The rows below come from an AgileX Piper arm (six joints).
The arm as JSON. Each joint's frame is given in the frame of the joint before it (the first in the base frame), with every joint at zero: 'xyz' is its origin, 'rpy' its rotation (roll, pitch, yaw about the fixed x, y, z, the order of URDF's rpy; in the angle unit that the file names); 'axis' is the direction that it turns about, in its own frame. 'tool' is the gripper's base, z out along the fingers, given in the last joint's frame.
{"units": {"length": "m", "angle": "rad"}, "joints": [
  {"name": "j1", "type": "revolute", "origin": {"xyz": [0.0, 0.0, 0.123], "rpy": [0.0, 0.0, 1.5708]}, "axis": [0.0, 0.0, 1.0]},
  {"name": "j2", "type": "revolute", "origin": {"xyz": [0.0, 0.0, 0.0], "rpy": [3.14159, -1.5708, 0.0]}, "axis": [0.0, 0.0, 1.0]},
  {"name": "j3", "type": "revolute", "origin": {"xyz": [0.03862, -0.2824, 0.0], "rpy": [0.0, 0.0, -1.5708]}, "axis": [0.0, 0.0, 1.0]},
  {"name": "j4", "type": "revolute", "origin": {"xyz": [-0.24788, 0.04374, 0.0], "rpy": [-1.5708, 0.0, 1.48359]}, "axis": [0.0, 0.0, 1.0]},
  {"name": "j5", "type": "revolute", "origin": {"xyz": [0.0, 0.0, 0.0], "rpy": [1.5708, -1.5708, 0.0]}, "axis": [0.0, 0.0, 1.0]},
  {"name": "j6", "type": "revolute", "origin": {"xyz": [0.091, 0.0, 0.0], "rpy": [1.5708, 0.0, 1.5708]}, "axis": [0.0, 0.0, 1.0]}
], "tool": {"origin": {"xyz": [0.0, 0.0, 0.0], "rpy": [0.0, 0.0, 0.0]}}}
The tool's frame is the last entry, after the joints.
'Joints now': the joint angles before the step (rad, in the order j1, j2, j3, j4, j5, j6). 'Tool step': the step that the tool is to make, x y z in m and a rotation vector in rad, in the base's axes. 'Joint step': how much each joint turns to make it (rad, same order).
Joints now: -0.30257, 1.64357, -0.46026, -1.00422, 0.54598, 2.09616
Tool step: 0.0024, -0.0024, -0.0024, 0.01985, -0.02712, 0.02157
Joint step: -0.02103, 0.00859, -0.00017, -0.02743, -0.05186, 0.00207
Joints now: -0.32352, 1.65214, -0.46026, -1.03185, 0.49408, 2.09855
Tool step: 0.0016, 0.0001, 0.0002, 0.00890, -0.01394, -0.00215
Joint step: -0.00212, -0.00023, -0.00342, 0.00614, -0.01331, -0.00034
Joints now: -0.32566, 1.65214, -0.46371, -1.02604, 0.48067, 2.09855
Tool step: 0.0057, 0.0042, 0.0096, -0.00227, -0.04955, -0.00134
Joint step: 0.02418, -0.03746, -0.01363, 0.03336, 0.00222, -0.00528
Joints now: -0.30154, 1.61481, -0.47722, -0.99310, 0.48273, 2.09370
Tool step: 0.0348, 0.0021, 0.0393, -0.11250, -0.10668, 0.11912
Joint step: 0.07044, -0.06236, -0.12357, -0.04112, 0.06014, -0.05170
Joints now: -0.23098, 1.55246, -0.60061, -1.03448, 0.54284, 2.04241
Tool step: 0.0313, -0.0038, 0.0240, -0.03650, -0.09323, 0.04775
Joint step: 0.01165, 0.01515, -0.12287, -0.01182, -0.00783, -0.02856
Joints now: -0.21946, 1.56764, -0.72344, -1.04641, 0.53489, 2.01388
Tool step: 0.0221, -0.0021, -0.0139, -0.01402, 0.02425, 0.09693
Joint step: 0.00007, 0.09647, -0.05095, -0.07431, -0.06071, -0.00833
